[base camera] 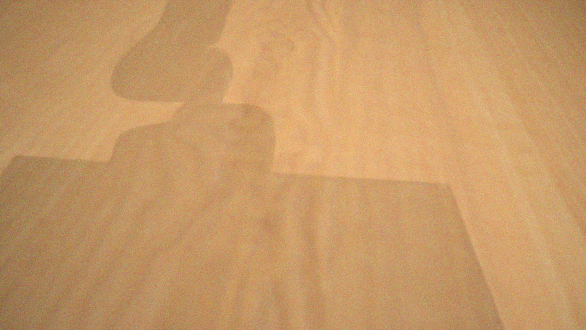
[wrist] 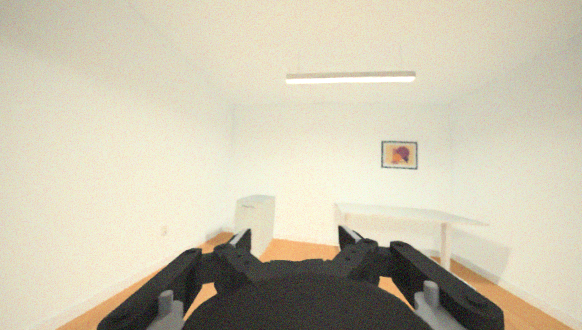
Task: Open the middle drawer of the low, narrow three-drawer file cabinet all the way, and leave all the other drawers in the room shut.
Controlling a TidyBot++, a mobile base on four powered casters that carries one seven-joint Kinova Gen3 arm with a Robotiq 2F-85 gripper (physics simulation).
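Frame: origin at the arm's base, x ahead, y left, z up, level; millimetres.
Seen in the pictures: gripper, fingertip midpoint: point(wrist: 294, 237).
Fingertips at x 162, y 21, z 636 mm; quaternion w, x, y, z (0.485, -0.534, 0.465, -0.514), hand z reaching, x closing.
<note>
A point is followed by its place in that frame.
A pale, narrow cabinet point(wrist: 254, 215) {x 2016, y 553, z 154 mm} stands far off at the back left of the room in the wrist view. A thin dark handle shows near the top of its front. Its lower front is partly hidden by my left finger, so its drawers cannot be counted and I cannot tell whether it is the three-drawer one. No drawer is seen sticking out of the part that shows. My gripper point(wrist: 294, 237) {x 162, y 21, z 636 mm} is open and empty, held well away from the cabinet. No cabinet shows in the base camera view.
A white table point(wrist: 400, 211) {x 2084, y -1373, z 324 mm} stands at the back right. A framed picture point(wrist: 399, 155) {x 2491, y -1619, z 1147 mm} hangs on the back wall, and a long lamp point(wrist: 350, 77) {x 1406, y -434, z 1686 mm} hangs from the ceiling. White walls close both sides. The base camera shows the wooden floor point(base camera: 390, 110) {x 555, y -210, z -396 mm} with the robot's shadow.
</note>
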